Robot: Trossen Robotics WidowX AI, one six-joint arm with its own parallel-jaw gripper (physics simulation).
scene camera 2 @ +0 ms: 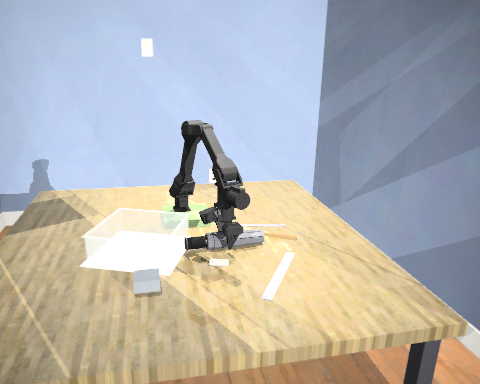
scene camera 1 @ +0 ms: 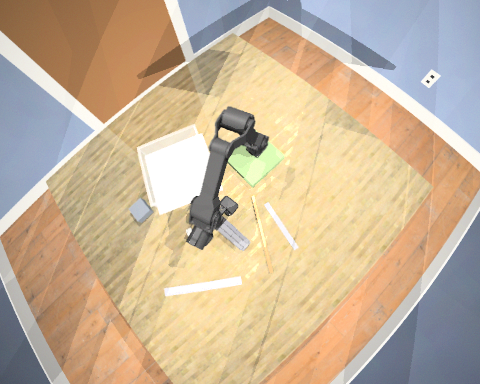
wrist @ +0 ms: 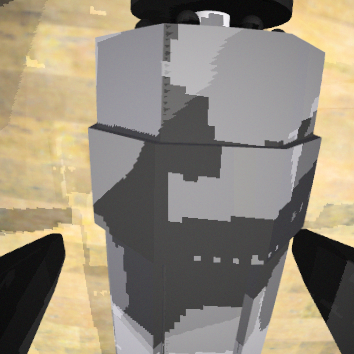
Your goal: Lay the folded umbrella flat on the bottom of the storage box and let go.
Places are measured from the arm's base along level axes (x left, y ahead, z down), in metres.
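Pixels of known places: gripper, fingertip midpoint: (scene camera 2: 225, 243) (wrist: 179, 243); arm's base at its link origin: (scene camera 2: 181, 209) (scene camera 1: 256, 148).
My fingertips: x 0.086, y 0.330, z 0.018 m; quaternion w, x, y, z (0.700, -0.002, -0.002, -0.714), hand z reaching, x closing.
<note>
Ahead of a thing's pixels: the offset from my fingertips to its top centre. "pt": to the spot under its first point.
The folded umbrella {dx +0.000, dy -0.004, dz -0.042 m} (scene camera 1: 234, 236) (scene camera 2: 252, 238) (wrist: 250, 90) is grey with a black handle {pt dx -0.109, dy +0.013, dz -0.021 m} (scene camera 2: 195, 243) and lies on the table outside the box. My gripper (scene camera 2: 231, 245) (wrist: 179, 243) is open and low over the umbrella's thick grey part. In the wrist view one finger is on each side of the body, and the grip between them is not closed. The arm hides the fingers and the handle end in scene camera 1. The white storage box {dx -0.279, dy -0.059, dz -0.082 m} (scene camera 1: 145, 175) (scene camera 2: 97, 242) stands beside the umbrella's handle end.
The arm base stands on or by a green slab (scene camera 1: 255, 172) (scene camera 2: 171, 220). A grey block {dx -0.289, dy +0.173, dz -0.021 m} (scene camera 1: 141, 211) (scene camera 2: 146, 282) is near the box. White strips {dx +0.104, dy +0.223, dz +0.012 m} (scene camera 1: 202, 286) (scene camera 2: 278, 276) {dx +0.185, dy -0.147, dz +0.013 m} (scene camera 1: 281, 226), a wooden stick {dx +0.147, dy -0.078, dz +0.003 m} (scene camera 1: 261, 234) (scene camera 2: 283, 236) and a small white piece {dx -0.055, dy +0.108, dz +0.003 m} (scene camera 2: 219, 262) lie around the umbrella.
</note>
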